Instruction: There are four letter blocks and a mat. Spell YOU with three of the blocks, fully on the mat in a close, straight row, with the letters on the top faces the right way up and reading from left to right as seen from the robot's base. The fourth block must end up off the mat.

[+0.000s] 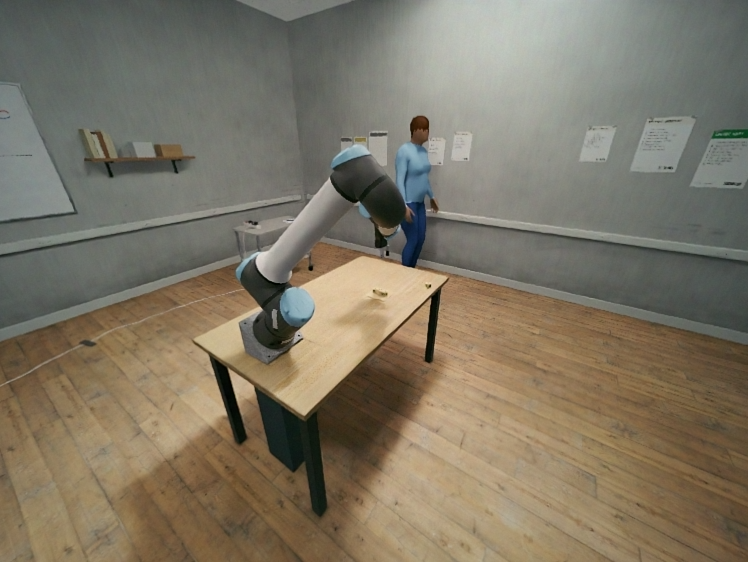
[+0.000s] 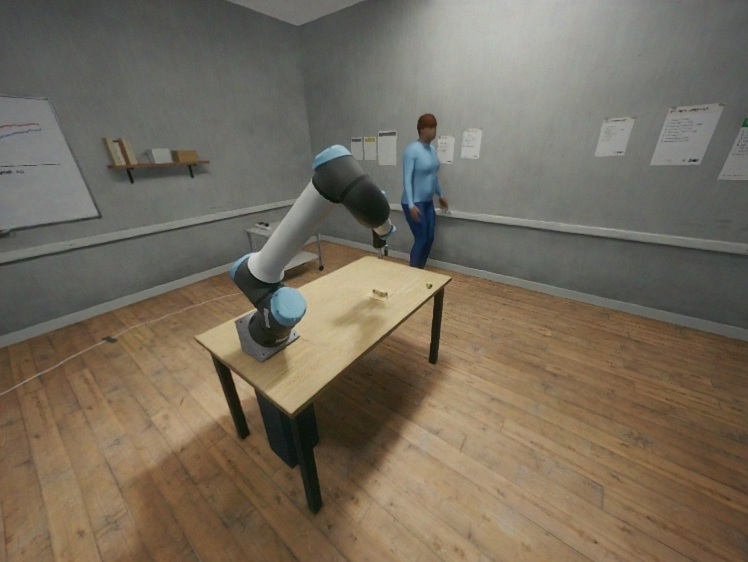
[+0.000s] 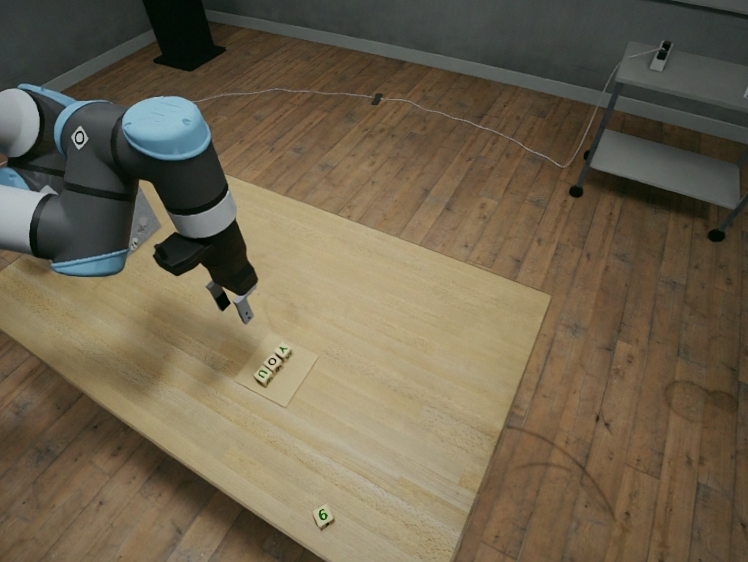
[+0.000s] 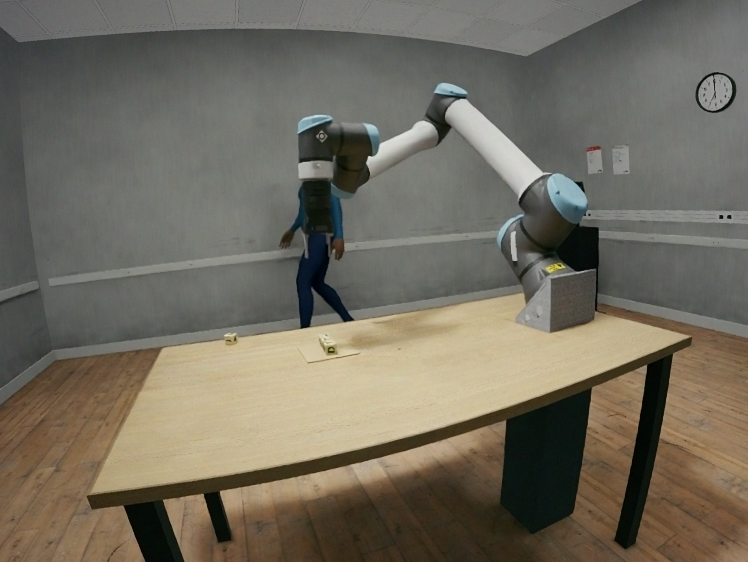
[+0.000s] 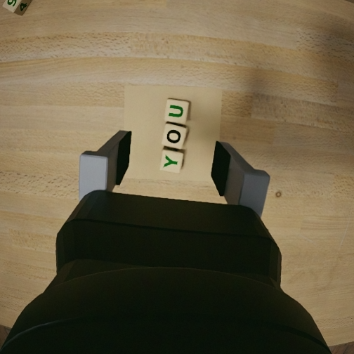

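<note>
Three cream blocks stand in a close row, wholly on the pale mat [image 3: 296, 381] [image 4: 311, 357] [image 5: 205, 102]: green Y [image 3: 283, 350] [image 5: 171, 160], black O [image 3: 272, 361] [image 5: 174, 136] and green U [image 3: 262, 374] [image 5: 177, 111]. Letters face up, tops away from the base, reading YOU from its side. The row runs nearly straight, slightly slanted to the mat's edges, with narrow gaps. The fourth block [image 3: 322, 515] [image 4: 230, 339] [image 5: 16, 5], with a green 6 or 9 on top, lies off the mat. My gripper [image 3: 235, 312] [image 4: 318, 255] is open and empty, well above the table.
The wooden table [image 3: 387, 314] [image 4: 241, 423] carries the robot's base [image 4: 571, 302] at its opposite end from the fourth block, which lies near a table edge. A person [image 1: 414, 175] [image 2: 423, 175] stands beyond the table. A grey trolley [image 3: 671, 84] stands off to the side.
</note>
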